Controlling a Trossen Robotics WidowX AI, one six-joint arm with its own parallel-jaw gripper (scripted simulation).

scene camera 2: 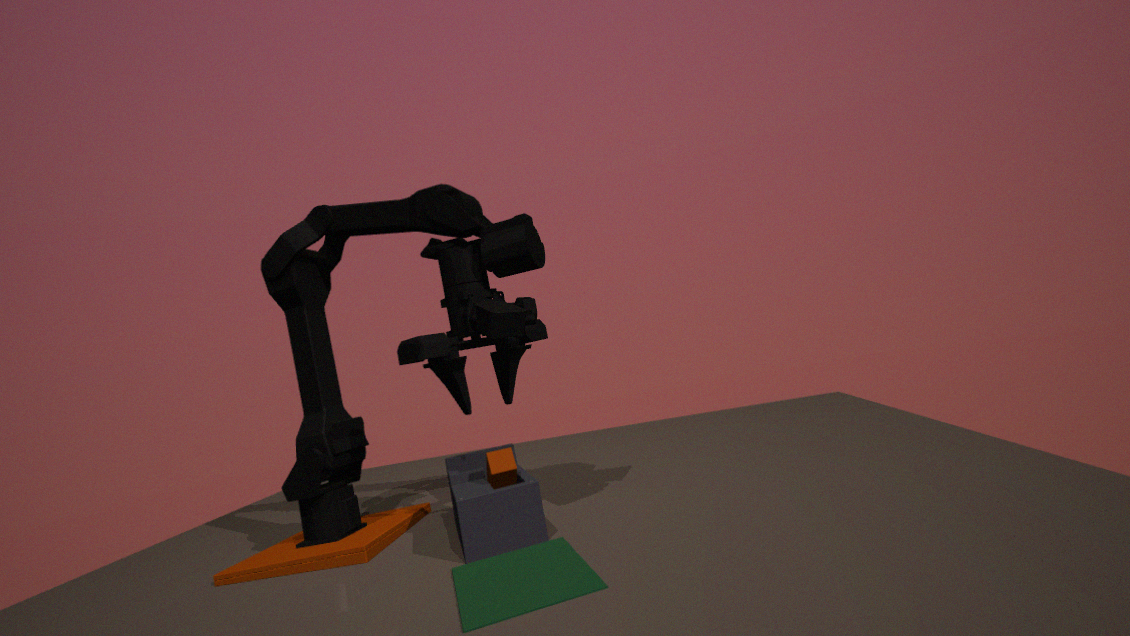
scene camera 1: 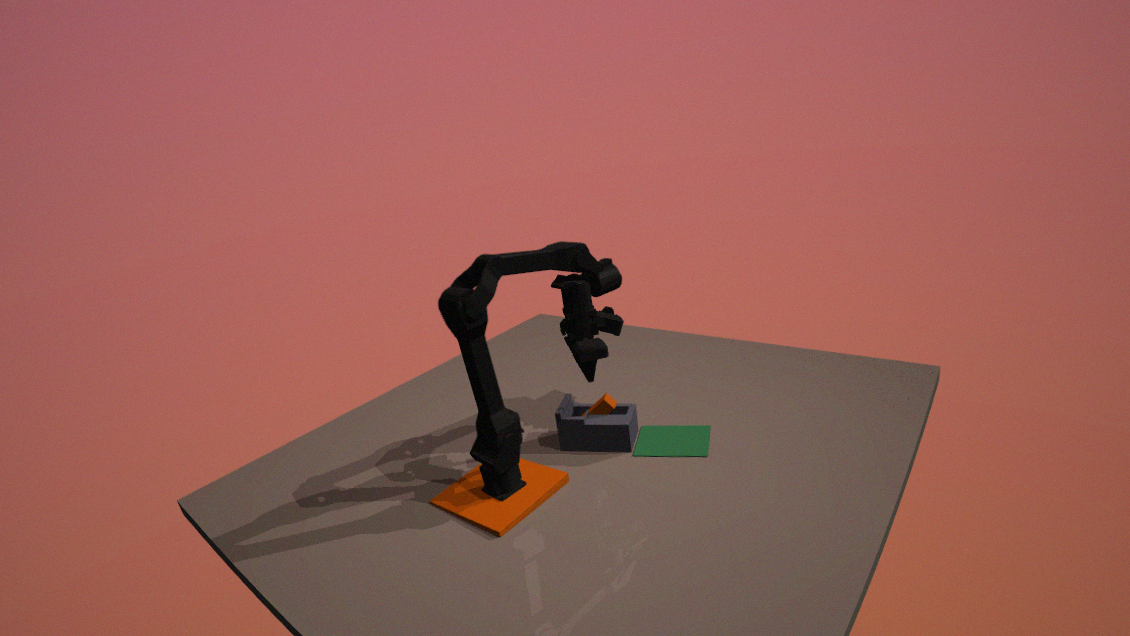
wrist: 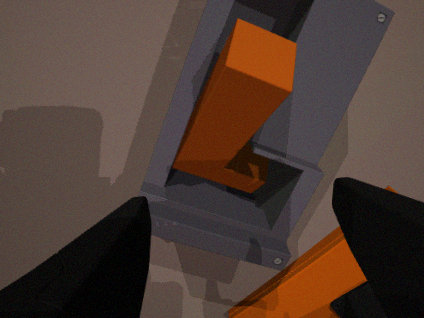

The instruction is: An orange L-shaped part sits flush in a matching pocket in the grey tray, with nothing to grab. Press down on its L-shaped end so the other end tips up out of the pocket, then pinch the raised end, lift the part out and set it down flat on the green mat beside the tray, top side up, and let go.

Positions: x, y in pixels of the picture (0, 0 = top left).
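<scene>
Gripper visible to me in scene camera 1 (587, 375), in the wrist view and in scene camera 2. On my gripper, (scene camera 2: 508, 376) and (wrist: 108, 263) are the same spot.
</scene>
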